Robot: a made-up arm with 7 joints.
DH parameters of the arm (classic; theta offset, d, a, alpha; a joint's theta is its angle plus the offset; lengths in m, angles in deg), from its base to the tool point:
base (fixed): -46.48 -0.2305 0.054 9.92
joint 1: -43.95 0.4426 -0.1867 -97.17
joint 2: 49.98 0 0.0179 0
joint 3: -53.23 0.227 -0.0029 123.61
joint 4: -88 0.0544 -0.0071 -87
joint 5: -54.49 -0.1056 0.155 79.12
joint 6: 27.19 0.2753 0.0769 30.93
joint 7: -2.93 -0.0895 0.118 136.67
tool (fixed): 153.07 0.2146 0 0
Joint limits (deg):
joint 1: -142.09..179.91
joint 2: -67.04..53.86
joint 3: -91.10..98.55
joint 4: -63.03..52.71
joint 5: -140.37..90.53
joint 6: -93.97..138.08
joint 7: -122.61..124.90
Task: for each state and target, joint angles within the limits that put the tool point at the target. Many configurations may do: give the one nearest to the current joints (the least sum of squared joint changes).
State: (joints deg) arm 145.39 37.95 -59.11 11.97 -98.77 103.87 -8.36
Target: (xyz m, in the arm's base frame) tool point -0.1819 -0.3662 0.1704
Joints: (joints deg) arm 179.91 28.61 -69.42 20.89 -77.45 121.34 -18.61
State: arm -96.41 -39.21 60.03 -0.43 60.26 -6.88 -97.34
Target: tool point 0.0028 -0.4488 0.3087
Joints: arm -129.00 -37.59 67.61 -29.72 48.62 37.60 -114.23
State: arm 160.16 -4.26 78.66 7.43 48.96 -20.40 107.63
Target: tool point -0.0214 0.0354 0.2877
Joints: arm 163.70 -30.29 54.08 21.27 26.76 -12.10 116.40
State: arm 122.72 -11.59 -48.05 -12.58 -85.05 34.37 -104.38
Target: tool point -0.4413 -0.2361 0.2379
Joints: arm 144.65 11.69 -23.16 -15.36 -72.52 35.11 -77.41
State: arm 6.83 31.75 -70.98 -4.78 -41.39 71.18 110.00
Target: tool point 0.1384 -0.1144 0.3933
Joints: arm -11.76 38.87 -61.61 -18.84 -35.48 32.37 92.04
